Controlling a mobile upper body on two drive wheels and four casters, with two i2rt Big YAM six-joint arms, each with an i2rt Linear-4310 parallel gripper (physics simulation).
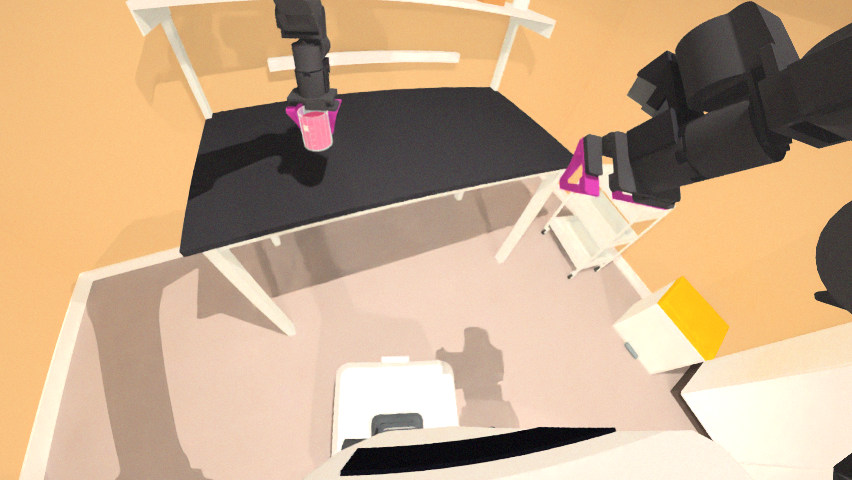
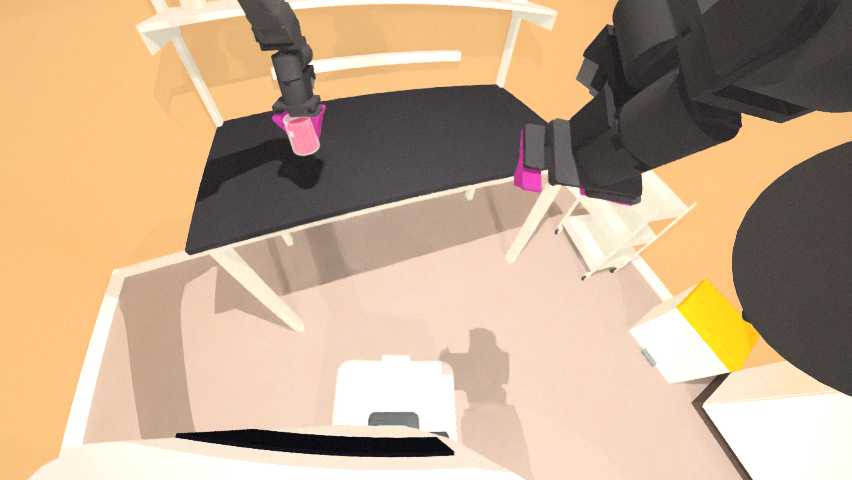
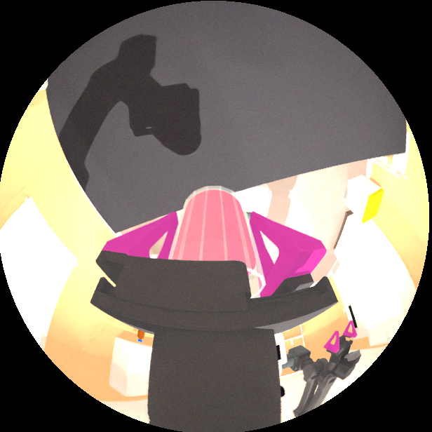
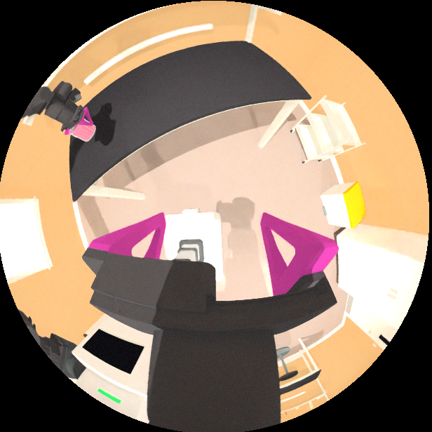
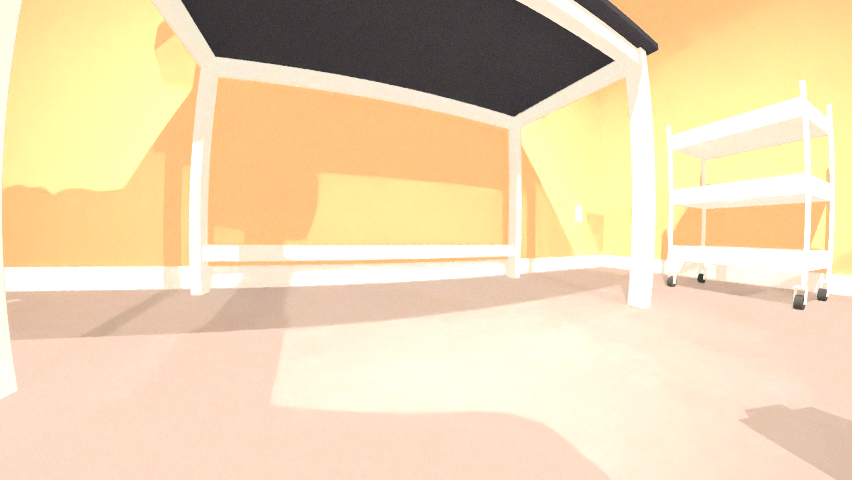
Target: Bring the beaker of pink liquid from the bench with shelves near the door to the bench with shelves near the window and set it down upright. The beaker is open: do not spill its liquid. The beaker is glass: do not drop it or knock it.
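Note:
The glass beaker of pink liquid [image 1: 316, 134] [image 2: 304, 140] [image 3: 212, 232] [image 4: 85, 132] is between the magenta fingers of my left gripper [image 1: 315, 122] [image 2: 301, 127] [image 3: 213, 216], which is shut on it. The beaker looks about upright. It hangs above the left part of a black-topped bench with shelves [image 1: 417, 137] [image 2: 417, 137] [image 3: 300, 100] [image 4: 190, 85]; its shadow lies apart from it on the top. The frames do not show whether this bench is by the window or the door. My right gripper [image 1: 605, 187] [image 2: 563, 189] [image 4: 212, 217] is open and empty, off the bench's right front corner.
A white shelf [image 1: 530, 20] [image 2: 530, 16] and its posts stand along the bench's back. A white cart [image 5: 745, 193] is right of the bench. A yellow-topped cabinet [image 1: 694, 316] [image 2: 715, 321] stands nearer. Bench legs [image 1: 250, 292] [image 5: 642, 178] reach the floor in front.

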